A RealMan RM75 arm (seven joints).
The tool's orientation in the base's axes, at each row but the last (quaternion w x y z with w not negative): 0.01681, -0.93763, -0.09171, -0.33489; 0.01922, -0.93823, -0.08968, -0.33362; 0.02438, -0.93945, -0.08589, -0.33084; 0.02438, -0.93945, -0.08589, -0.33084; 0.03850, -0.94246, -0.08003, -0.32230; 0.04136, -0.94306, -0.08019, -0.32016; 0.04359, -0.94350, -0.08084, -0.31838; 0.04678, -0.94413, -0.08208, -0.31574; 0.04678, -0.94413, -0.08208, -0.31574
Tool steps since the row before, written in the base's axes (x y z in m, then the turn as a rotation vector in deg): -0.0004, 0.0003, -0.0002, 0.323, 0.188, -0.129; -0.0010, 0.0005, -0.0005, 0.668, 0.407, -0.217; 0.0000, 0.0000, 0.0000, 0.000, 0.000, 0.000; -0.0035, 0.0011, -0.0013, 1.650, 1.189, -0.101; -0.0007, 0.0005, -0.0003, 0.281, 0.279, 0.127; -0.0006, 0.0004, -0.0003, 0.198, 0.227, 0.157; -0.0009, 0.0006, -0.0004, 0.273, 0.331, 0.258; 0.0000, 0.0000, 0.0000, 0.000, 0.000, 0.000; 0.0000, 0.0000, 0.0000, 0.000, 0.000, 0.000
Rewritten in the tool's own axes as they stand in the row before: -0.0004, -0.0004, -0.0001, 0.194, -0.129, 0.319; -0.0010, -0.0007, -0.0002, 0.435, -0.284, 0.623; 0.0000, 0.0000, 0.0000, 0.000, 0.000, 0.000; -0.0033, -0.0017, -0.0010, 1.374, -0.878, 1.220; -0.0007, -0.0006, -0.0001, 0.332, -0.228, 0.103; -0.0006, -0.0005, -0.0001, 0.279, -0.192, 0.023; -0.0009, -0.0007, -0.0001, 0.412, -0.284, 0.002; 0.0000, 0.0000, 0.0000, 0.000, 0.000, 0.000; 0.0000, 0.0000, 0.0000, 0.000, 0.000, 0.000
